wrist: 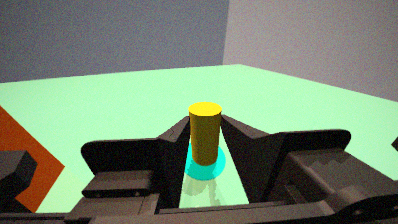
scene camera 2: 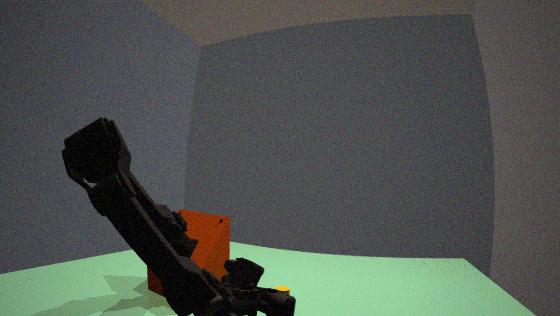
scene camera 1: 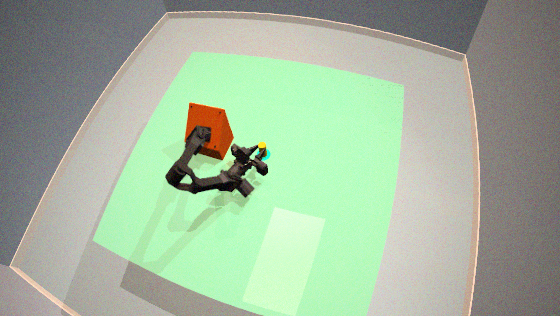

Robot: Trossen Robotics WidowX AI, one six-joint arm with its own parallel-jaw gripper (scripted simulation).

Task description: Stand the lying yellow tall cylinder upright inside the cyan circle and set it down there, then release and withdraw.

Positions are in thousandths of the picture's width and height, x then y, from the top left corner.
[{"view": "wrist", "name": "my gripper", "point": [516,533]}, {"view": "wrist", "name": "yellow tall cylinder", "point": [516,525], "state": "held by my gripper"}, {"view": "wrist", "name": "cyan circle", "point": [484,757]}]
